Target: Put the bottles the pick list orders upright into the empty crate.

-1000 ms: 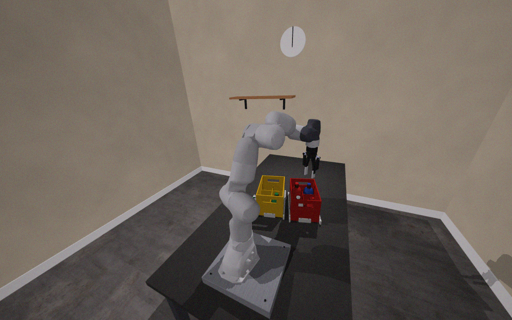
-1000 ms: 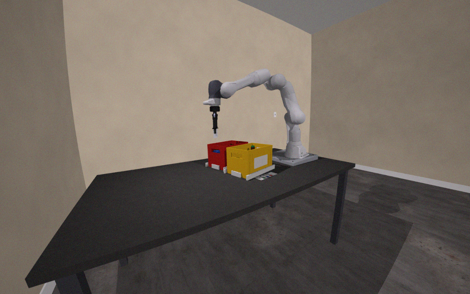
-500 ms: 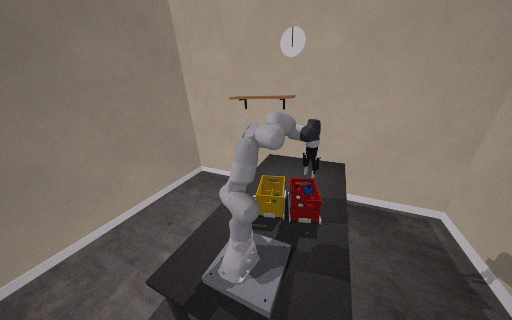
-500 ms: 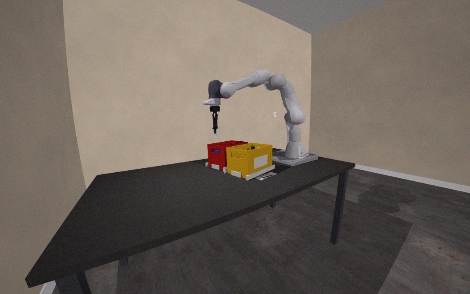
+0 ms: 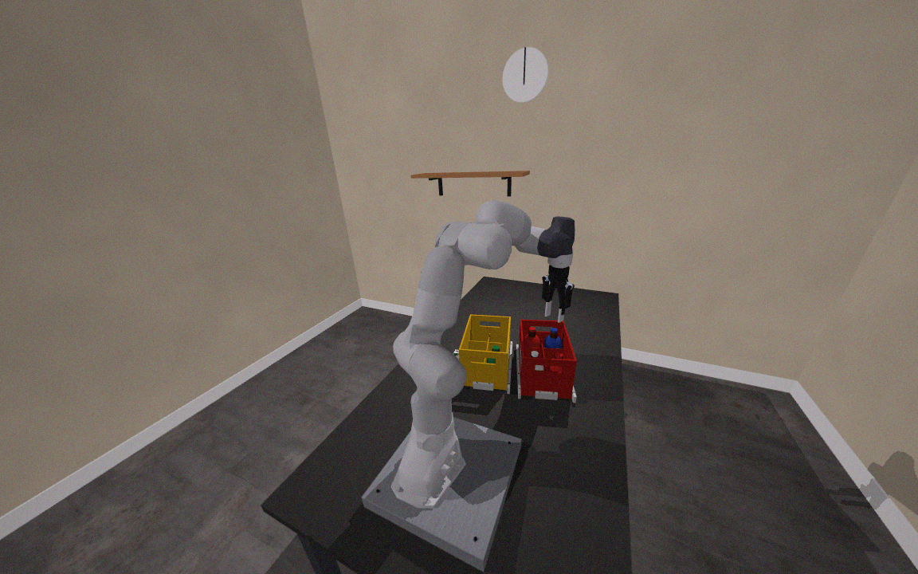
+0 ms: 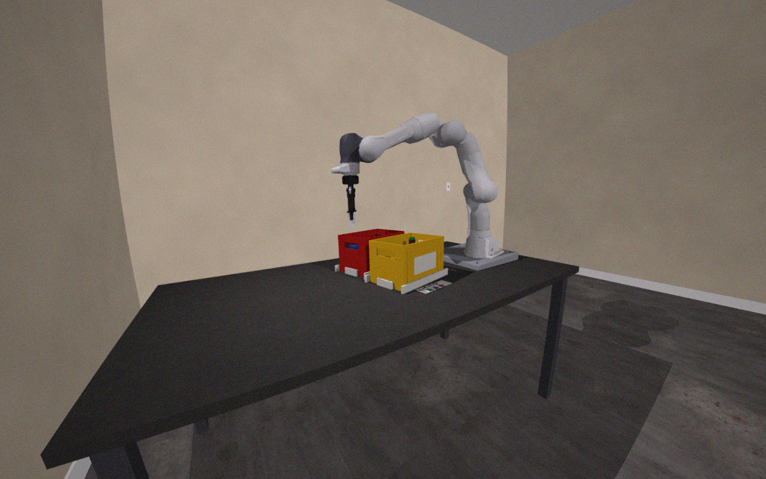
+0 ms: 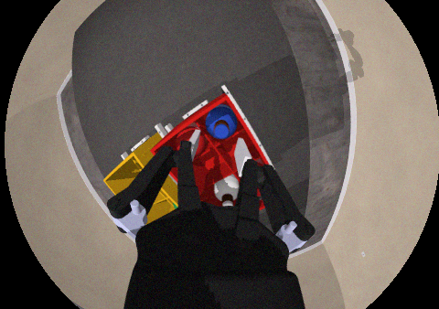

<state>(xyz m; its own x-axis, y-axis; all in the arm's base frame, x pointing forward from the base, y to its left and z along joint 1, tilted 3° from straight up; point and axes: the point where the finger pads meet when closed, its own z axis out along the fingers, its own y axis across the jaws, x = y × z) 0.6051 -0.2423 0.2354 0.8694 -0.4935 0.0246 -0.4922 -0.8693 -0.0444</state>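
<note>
The blue-labelled bottle lies 10 mm to the right of my hand and 160 mm below it. The rest, counted from my hand: green-labelled bottle 210 mm behind, 180 mm to the left, 160 mm below; white-capped bottle 190 mm behind, 40 mm to the left, 160 mm below; red crate 100 mm behind, 20 mm to the left, 160 mm below.
</note>
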